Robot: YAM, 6 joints.
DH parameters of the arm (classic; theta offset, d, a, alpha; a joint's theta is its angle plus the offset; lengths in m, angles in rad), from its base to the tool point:
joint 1: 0 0.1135 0.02 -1.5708
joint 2: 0 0 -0.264 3.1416
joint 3: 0.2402 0 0.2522 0
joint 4: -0.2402 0 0.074 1.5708
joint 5: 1.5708 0 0 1.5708
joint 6: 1.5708 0.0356 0 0
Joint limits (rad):
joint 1: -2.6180..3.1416
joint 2: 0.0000..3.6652
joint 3: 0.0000..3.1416
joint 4: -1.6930..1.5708
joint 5: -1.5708..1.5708
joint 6: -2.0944..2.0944
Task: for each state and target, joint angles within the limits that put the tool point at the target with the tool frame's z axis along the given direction. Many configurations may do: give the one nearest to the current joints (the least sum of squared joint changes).
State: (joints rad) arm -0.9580 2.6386 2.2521 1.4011 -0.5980 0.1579
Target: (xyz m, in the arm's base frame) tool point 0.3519 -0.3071 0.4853 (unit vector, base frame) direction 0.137 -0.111 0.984
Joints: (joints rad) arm -0.7180 2.3641 2.4413 1.3164 -0.0065 0.1579
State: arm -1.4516 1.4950 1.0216 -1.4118 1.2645 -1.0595
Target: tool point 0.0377 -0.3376 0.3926 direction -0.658 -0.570 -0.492
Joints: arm -1.3805 1.6391 1.7581 -0.9655 0.8541 -1.0595
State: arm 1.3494 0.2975 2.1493 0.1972 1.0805 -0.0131
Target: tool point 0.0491 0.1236 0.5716 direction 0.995 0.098 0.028
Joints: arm 1.4574 1.1260 1.8627 -0.6041 1.3573 -0.0131
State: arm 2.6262 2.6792 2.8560 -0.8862 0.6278 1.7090
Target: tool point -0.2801 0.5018 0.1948 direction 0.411 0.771 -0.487
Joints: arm 2.1267 2.7209 2.6635 -0.7809 0.8569 1.7090
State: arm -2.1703 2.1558 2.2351 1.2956 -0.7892 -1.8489
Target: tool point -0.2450 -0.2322 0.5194 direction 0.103 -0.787 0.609
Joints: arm -2.4541 1.6266 1.6255 0.9684 -0.7387 -1.8489
